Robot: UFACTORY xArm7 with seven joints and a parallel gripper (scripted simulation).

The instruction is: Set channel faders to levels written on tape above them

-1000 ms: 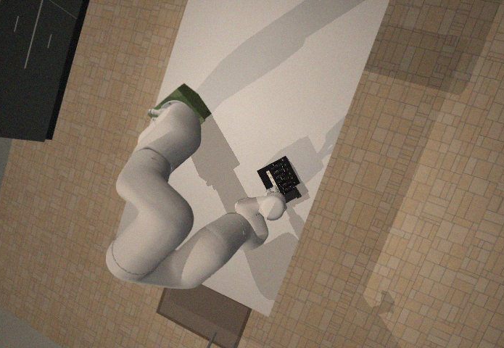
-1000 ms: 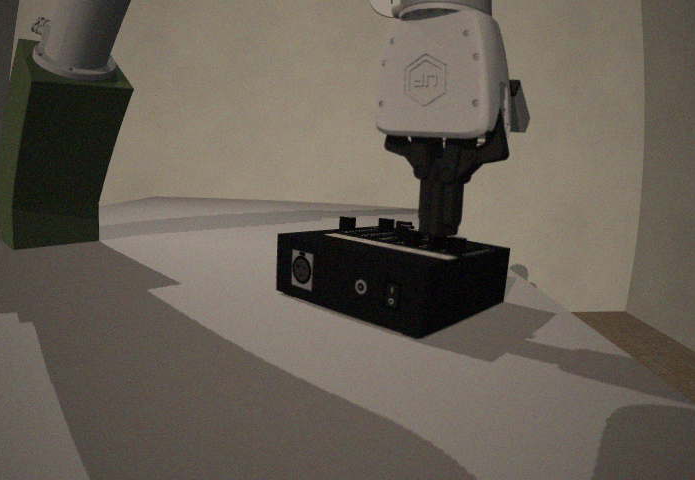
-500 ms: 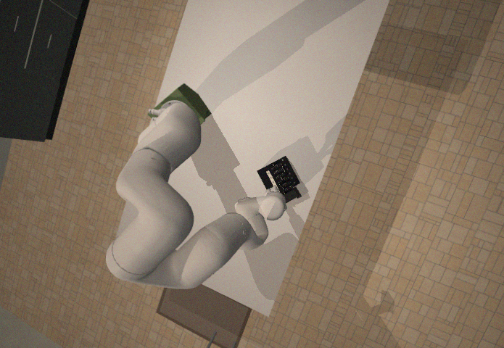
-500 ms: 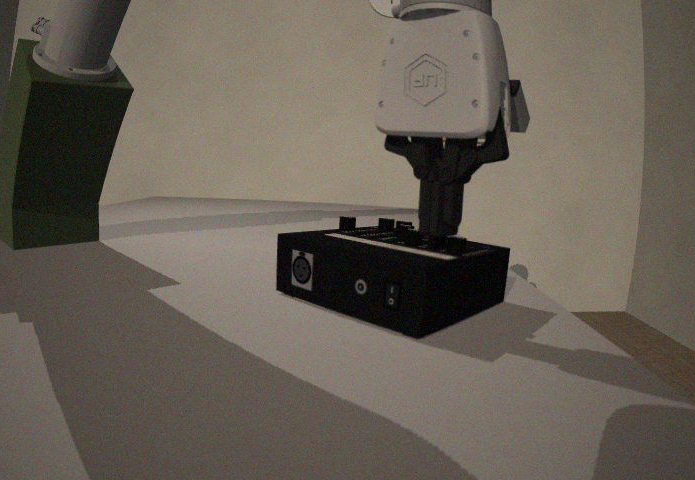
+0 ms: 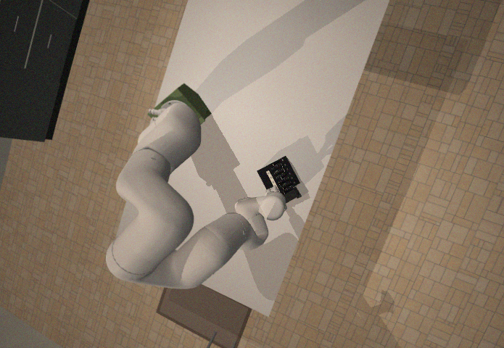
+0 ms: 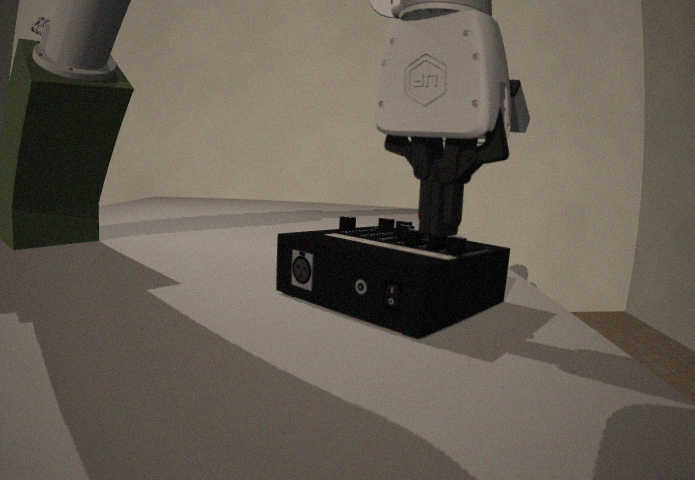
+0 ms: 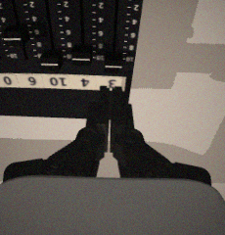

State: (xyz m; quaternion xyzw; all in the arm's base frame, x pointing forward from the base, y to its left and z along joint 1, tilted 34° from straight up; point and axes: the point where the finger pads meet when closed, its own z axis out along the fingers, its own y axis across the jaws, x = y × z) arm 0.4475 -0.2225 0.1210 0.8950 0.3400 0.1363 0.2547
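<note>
The master fader cap is 130 mm to the left of my hand, 50 mm behind it and 30 mm below it.
</note>
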